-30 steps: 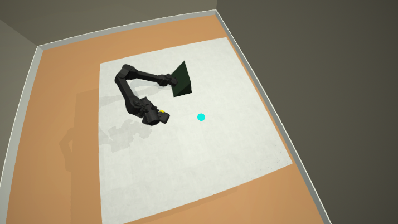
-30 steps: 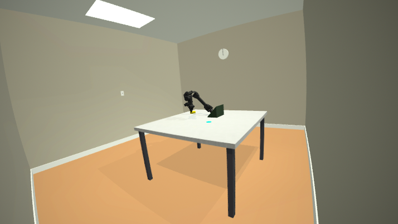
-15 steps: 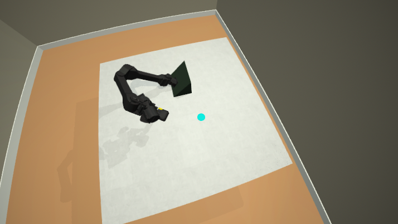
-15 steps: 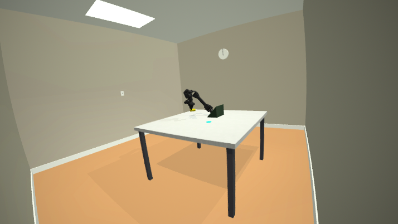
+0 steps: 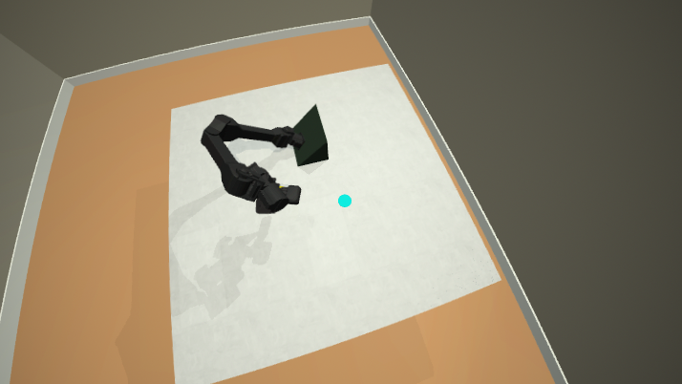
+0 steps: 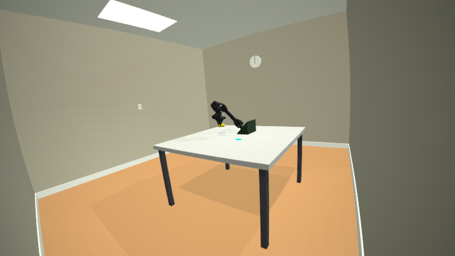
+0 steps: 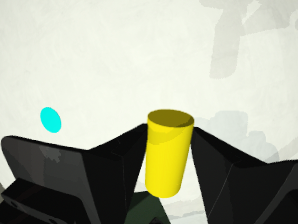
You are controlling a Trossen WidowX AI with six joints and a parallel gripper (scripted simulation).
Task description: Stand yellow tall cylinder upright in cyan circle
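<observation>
Right now my gripper tip is 250 mm to the right of the cyan circle, 130 mm above it and 60 mm short of it. The rest, counted from my gripper tip: yellow tall cylinder 20 mm behind, 10 mm to the left.
</observation>
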